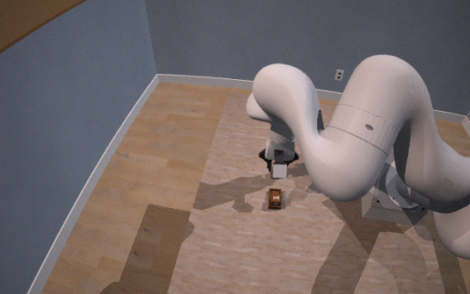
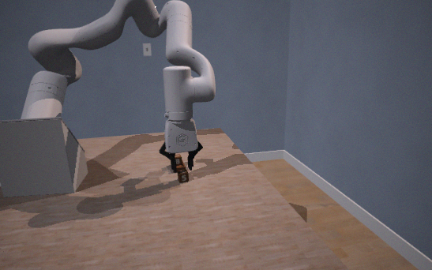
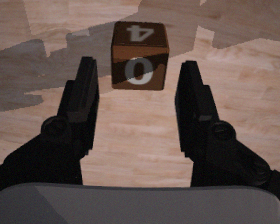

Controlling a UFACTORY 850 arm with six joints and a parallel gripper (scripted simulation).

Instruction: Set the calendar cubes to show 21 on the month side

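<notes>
The brown wooden date cube is 40 mm below my hand. Round my hand: brown tray: 110 mm to the left, 50 mm below.
</notes>
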